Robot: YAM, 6 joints.
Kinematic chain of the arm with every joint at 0, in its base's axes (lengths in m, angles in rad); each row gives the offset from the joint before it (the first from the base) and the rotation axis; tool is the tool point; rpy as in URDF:
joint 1: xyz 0 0 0.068 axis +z
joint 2: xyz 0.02 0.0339 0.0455 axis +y
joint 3: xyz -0.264 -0.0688 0 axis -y
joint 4: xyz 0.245 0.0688 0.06 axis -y
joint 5: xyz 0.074 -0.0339 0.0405 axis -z
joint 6: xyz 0.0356 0 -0.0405 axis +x
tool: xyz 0 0 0 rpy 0 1.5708 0
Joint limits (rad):
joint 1: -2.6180..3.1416
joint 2: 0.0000..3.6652
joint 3: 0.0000..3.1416
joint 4: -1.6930..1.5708
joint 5: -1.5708..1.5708
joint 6: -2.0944..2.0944
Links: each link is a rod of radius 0.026 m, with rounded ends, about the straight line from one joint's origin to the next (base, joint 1, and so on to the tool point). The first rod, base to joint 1, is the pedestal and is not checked.
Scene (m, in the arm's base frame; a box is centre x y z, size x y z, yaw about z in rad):
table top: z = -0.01
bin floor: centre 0.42 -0.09 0 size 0.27 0.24 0.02 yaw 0.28
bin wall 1: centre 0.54 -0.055 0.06 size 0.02 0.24 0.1 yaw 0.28
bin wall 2: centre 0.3 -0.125 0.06 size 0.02 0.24 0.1 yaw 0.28
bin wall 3: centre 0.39 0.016 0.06 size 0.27 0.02 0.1 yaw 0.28
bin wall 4: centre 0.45 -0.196 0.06 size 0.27 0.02 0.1 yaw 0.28
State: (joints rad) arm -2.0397 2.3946 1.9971 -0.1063 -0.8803 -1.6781
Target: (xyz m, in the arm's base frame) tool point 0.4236 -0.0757 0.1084
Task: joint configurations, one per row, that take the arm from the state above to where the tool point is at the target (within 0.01 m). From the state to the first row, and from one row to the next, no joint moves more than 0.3 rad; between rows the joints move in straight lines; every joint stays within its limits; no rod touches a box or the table.
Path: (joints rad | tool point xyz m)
1: -1.7837 2.3373 1.9228 -0.1443 -0.9011 -1.6781 | -0.0853 -0.5269 0.2090
2: -1.5277 2.2801 1.8485 -0.1824 -0.9220 -1.6781 | 0.0506 -0.5159 0.2108
3: -1.2717 2.2228 1.7742 -0.2204 -0.9428 -1.6781 | 0.1753 -0.4707 0.2123
4: -1.0157 2.1656 1.6998 -0.2585 -0.9636 -1.6781 | 0.2801 -0.3963 0.2132
5: -0.7597 2.1083 1.6255 -0.2965 -0.9845 -1.6781 | 0.3588 -0.2999 0.2138
6: -0.5037 2.0510 1.5512 -0.3346 -1.0053 -1.6781 | 0.4071 -0.1900 0.2139
7: -0.2477 1.9938 1.4769 -0.3726 -1.0261 -1.6781 | 0.4236 -0.0757 0.2135
8: -0.2469 2.2077 1.4158 -0.3644 -1.0084 -1.6781 | 0.4236 -0.0757 0.1084

